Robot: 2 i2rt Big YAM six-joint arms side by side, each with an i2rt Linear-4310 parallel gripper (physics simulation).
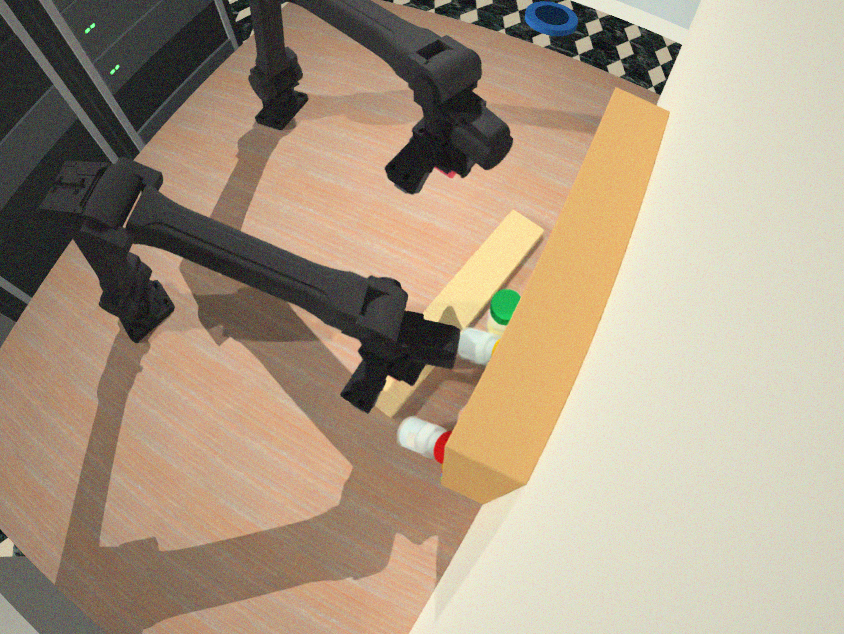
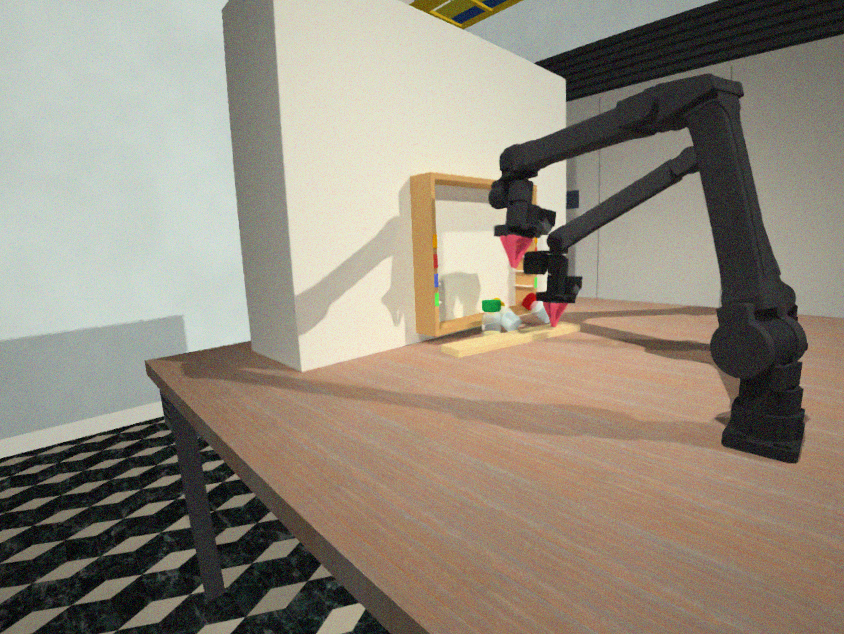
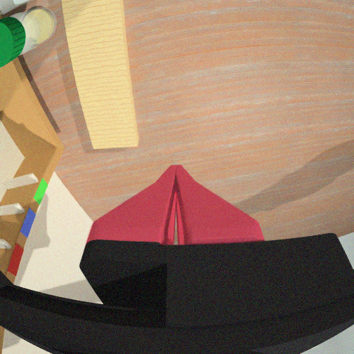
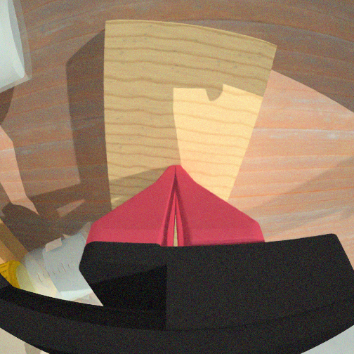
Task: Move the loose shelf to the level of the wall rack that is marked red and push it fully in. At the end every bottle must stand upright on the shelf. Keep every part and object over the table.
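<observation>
The loose shelf (image 1: 487,269) (image 2: 470,348) (image 3: 102,85) (image 4: 140,75) lies flat on the table before the wall rack (image 1: 586,238) (image 2: 424,259). A red mark (image 2: 435,261) (image 3: 16,260) shows on the rack's side. Between shelf and rack, the green-capped bottle (image 1: 504,307) (image 2: 491,305) (image 3: 10,40) looks upright; the yellow-capped bottle (image 1: 477,346) (image 4: 55,270) and red-capped bottle (image 1: 419,435) are tipped, caps toward the rack. My left gripper (image 2: 515,264) (image 3: 175,174) is shut and empty, above the table off one shelf end. My right gripper (image 2: 555,323) (image 4: 174,174) is shut and empty over the shelf's other part; contact is unclear.
The cream wall (image 1: 736,307) (image 2: 354,170) rises behind the rack. Blue and green marks show on the rack's side below the red one. Both arms reach across the wooden table (image 1: 225,423) (image 2: 545,491). A blue ring (image 1: 551,18) lies beyond the table edge.
</observation>
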